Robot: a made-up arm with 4 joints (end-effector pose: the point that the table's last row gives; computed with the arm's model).
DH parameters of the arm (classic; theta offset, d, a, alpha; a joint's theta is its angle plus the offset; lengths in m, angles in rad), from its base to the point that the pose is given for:
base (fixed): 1.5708 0.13 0 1.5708
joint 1: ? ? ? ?
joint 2: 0 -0.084 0.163 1.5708
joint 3: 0 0.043 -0.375 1.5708
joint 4: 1.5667 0 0.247 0
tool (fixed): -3.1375 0.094 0 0
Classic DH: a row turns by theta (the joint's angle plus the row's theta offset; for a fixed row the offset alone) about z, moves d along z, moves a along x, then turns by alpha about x.
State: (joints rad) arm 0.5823 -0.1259 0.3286 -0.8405
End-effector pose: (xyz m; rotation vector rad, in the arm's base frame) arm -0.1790 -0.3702 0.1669 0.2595 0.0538 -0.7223
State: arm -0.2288 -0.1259 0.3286 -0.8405
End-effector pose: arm -0.1790 -0.2282 0.4238 -0.5158 -0.2376 -0.6910
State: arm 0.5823 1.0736 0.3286 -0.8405
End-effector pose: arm -0.0591 -0.2022 0.2775 0.0174 0.5811 -1.7850
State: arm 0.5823 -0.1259 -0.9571 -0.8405
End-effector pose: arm -0.1744 -0.2621 -0.0635 1.4131 0.6603 -0.5299
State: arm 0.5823 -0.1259 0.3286 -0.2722
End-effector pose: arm -0.2381 -0.4907 0.1328 0.2587 -0.0206 -0.1573
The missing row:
joint 1: 0 0.028 -0.276 1.5708
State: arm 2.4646 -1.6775 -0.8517 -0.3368
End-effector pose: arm 0.1571 0.4670 -0.1502 2.3029 -1.2887 1.5959
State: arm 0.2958 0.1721 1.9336 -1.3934
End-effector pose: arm -0.0054 -0.0202 0.3055 -1.4710 -0.9872 -1.1274
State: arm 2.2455 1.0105 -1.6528 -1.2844
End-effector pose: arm 0.0369 0.1341 0.0600 -1.3489 -1.4292 0.4217
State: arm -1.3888 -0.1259 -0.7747 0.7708
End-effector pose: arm -0.1543 -0.3348 0.6730 -0.5409 0.3447 0.8051
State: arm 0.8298 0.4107 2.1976 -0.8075
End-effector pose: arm -0.0260 -0.0481 0.3551 -1.4490 -0.1246 -0.6897
